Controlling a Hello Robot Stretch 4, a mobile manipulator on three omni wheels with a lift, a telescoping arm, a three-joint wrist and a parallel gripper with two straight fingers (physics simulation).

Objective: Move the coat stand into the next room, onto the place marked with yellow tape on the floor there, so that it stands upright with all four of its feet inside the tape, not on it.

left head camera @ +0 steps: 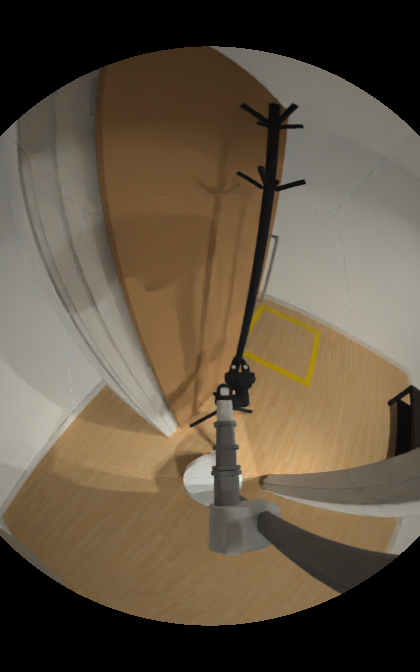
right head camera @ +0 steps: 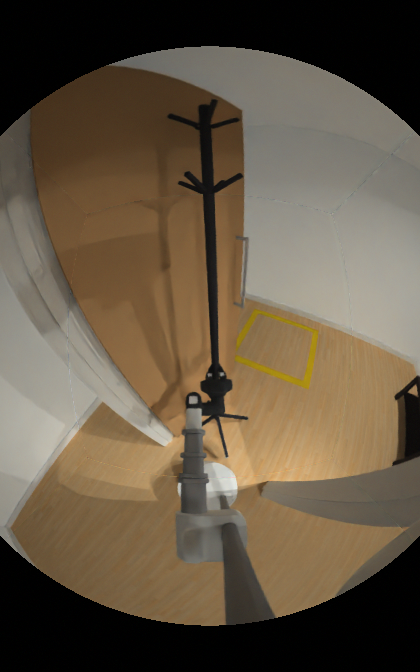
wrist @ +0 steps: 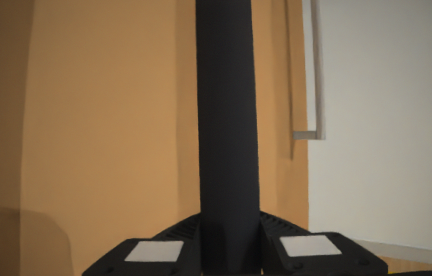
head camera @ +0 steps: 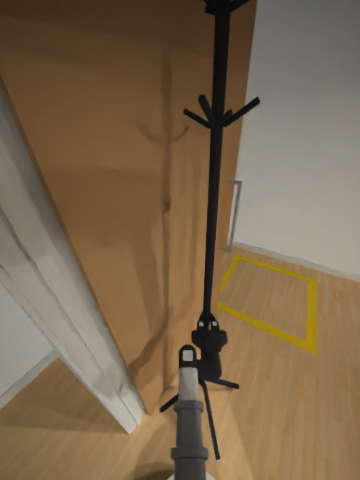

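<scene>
The black coat stand [head camera: 213, 200] [left head camera: 260, 240] [right head camera: 210, 250] [wrist: 228, 125] stands about upright in front of me, close to the open door. My gripper [head camera: 207, 324] [left head camera: 240, 366] [right head camera: 215, 374] [wrist: 230, 231] is shut on its pole, low down. Several of its feet show below the gripper in the head views; the arm and gripper hide part of the base, and I cannot tell whether the feet touch the floor. The yellow tape [head camera: 311, 312] [left head camera: 313, 357] [right head camera: 311, 360] marks a four-sided place on the floor beyond the stand, to the right. The stand's feet are outside it.
The open brown door [head camera: 115, 165] [left head camera: 165, 210] [right head camera: 125, 210] [wrist: 105, 115], with a grey handle [head camera: 235, 215] [wrist: 319, 75], is close behind and left of the stand. A white door frame [left head camera: 135, 380] is at left. A wall end [left head camera: 320, 482] [right head camera: 320, 492] juts in at right. A dark piece of furniture [left head camera: 406, 425] [right head camera: 411, 425] stands far right.
</scene>
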